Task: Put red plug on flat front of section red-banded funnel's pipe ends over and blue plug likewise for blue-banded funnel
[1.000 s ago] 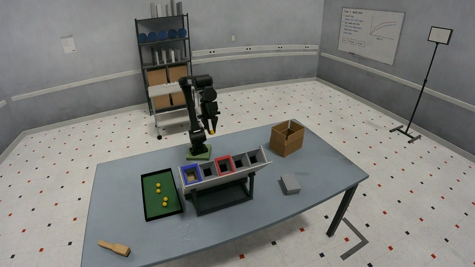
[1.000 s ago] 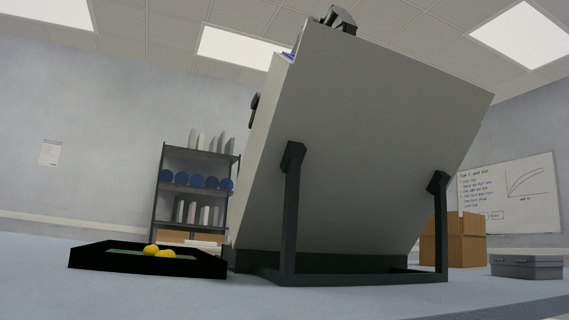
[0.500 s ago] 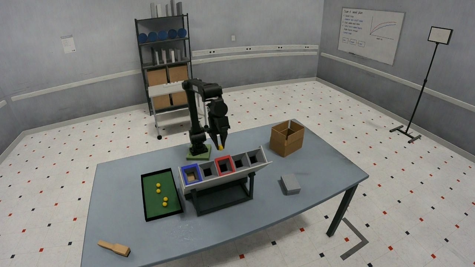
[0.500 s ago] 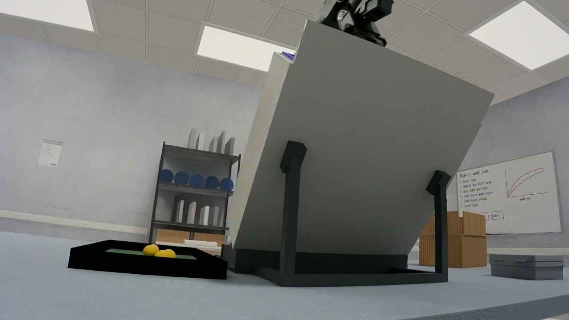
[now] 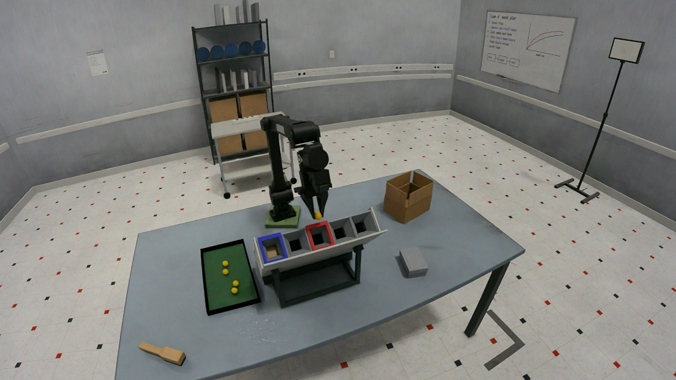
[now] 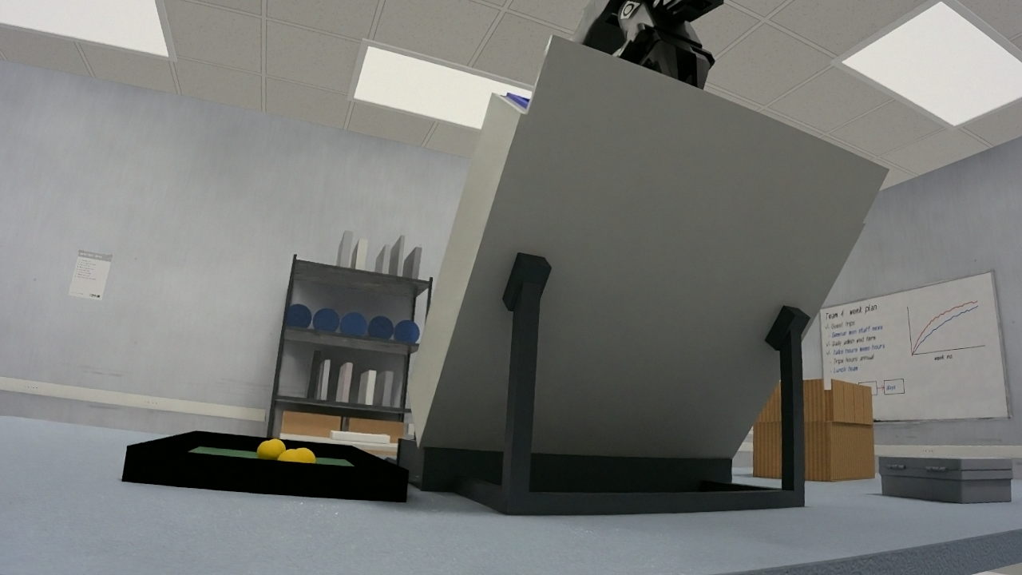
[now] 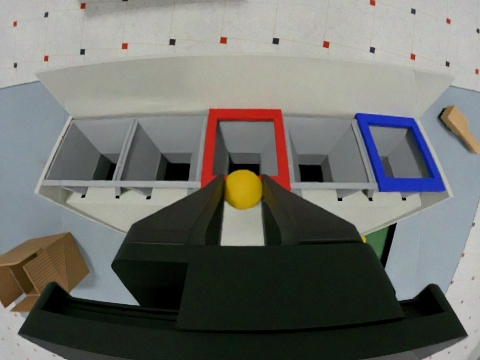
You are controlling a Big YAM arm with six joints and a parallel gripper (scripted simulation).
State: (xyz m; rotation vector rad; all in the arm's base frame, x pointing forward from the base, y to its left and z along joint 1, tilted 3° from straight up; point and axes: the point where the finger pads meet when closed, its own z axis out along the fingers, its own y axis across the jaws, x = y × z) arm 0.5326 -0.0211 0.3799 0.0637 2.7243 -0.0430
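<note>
Now: hand 2 cm short of the red band and 6 cm above it. The rest, counted from my hand: grey case: 3 cm ahead, 40 cm to the left, 36 cm below; blue band: 1 cm ahead, 15 cm to the right, 6 cm below; cover: 13 cm behind, 18 cm below.
</note>
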